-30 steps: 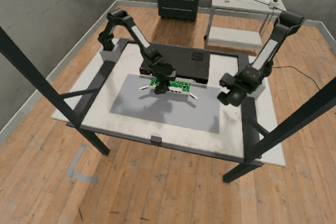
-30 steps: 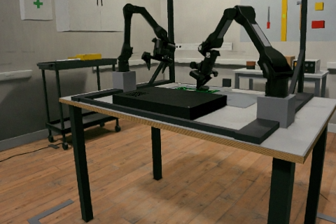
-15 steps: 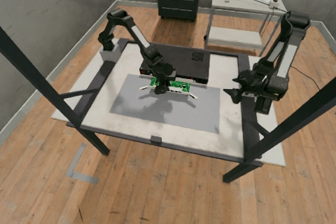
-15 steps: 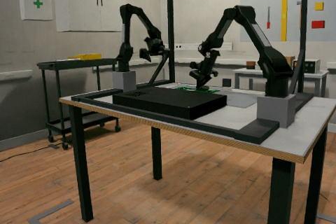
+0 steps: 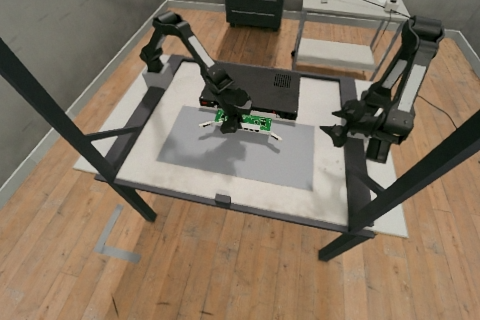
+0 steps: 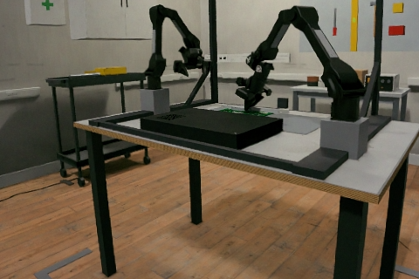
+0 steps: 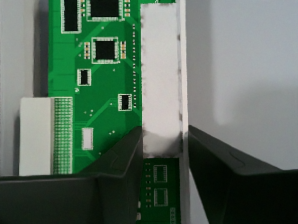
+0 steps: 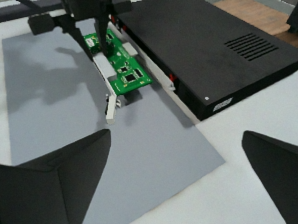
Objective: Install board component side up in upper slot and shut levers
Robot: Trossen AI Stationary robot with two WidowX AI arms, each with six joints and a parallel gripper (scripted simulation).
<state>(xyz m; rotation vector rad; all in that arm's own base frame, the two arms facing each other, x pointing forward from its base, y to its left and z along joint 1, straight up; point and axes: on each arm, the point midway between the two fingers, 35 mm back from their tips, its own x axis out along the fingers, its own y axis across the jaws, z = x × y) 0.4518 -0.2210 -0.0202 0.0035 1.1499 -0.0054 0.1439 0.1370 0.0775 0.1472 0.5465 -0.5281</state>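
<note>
My left hand is 8 cm above the grey mat, 5 cm past it and 2 cm to the left of it. Also, from my left hand: dark frame rail 42 cm ahead, 6 cm below, 4 cm to the left; black enclosure 22 cm ahead, 4 cm below, 1 cm to the left; green board 3 cm below, 1 cm to the right.
</note>
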